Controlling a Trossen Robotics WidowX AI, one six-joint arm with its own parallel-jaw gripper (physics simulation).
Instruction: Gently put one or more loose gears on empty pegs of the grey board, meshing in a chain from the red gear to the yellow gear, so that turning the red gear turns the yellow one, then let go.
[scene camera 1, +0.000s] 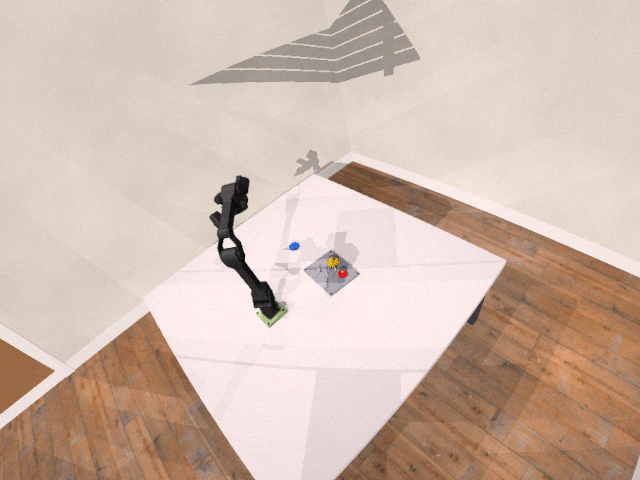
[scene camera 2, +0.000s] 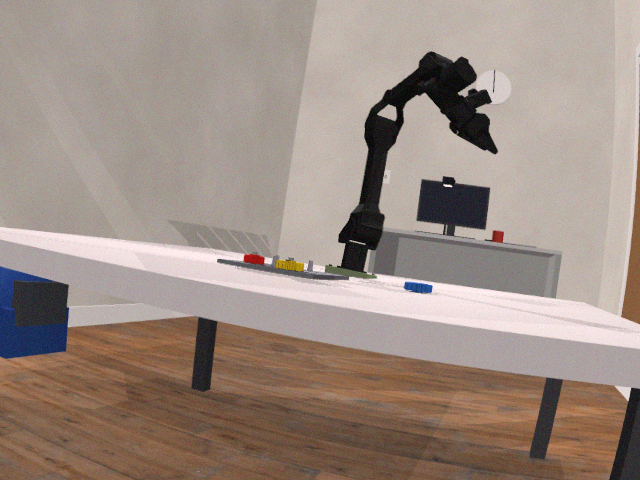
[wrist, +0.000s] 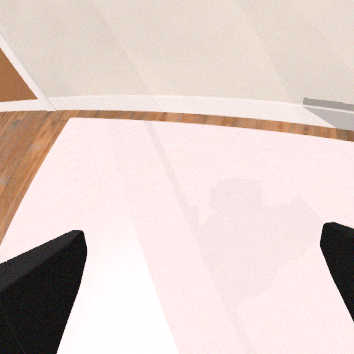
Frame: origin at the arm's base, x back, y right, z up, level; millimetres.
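Where they show: gripper, fingertip midpoint: (scene camera 2: 491, 151) (wrist: 207, 240); arm's base, origin of the base link: (scene camera 1: 270, 311) (scene camera 2: 351, 270).
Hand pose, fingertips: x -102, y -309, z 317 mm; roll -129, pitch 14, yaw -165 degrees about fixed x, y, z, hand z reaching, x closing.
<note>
Things, the pixels of their centre, and the offset from my fingertips.
- grey board, body centre: (scene camera 2: 284, 264) (scene camera 1: 330, 270) dx -218, dy +380, dz -315 mm
- red gear, body centre: (scene camera 2: 254, 258) (scene camera 1: 342, 273) dx -233, dy +440, dz -313 mm
- yellow gear, body centre: (scene camera 2: 290, 264) (scene camera 1: 332, 261) dx -262, dy +356, dz -313 mm
- peg, body centre: (scene camera 2: 310, 265) dx -188, dy +336, dz -311 mm
- loose blue gear, body centre: (scene camera 2: 418, 287) (scene camera 1: 294, 246) dx -236, dy +111, dz -321 mm
The grey board (scene camera 1: 338, 285) (scene camera 2: 330, 277) lies flat on the table. The red gear (scene camera 1: 342, 273) (scene camera 2: 253, 258) and the yellow gear (scene camera 1: 332, 261) (scene camera 2: 289, 265) sit on it, close to each other. Bare pegs stand on the board; one peg (scene camera 2: 310, 265) shows beside the yellow gear. A loose blue gear (scene camera 1: 294, 246) (scene camera 2: 418, 287) lies flat on the table, apart from the board. My gripper (scene camera 2: 493, 150) (wrist: 207, 240) is open and empty, high above the table, well away from the gears. In scene camera 1 its fingers are hidden. No gear shows in the wrist view.
The arm's green base plate (scene camera 1: 270, 316) (scene camera 2: 336, 269) is fixed on the white table (scene camera 1: 361, 330) (scene camera 2: 361, 330) near the board. A wall rises beyond the table edge. A grey desk (scene camera 2: 516, 268) with a monitor (scene camera 2: 453, 204) and a red cup (scene camera 2: 497, 236) stands behind.
</note>
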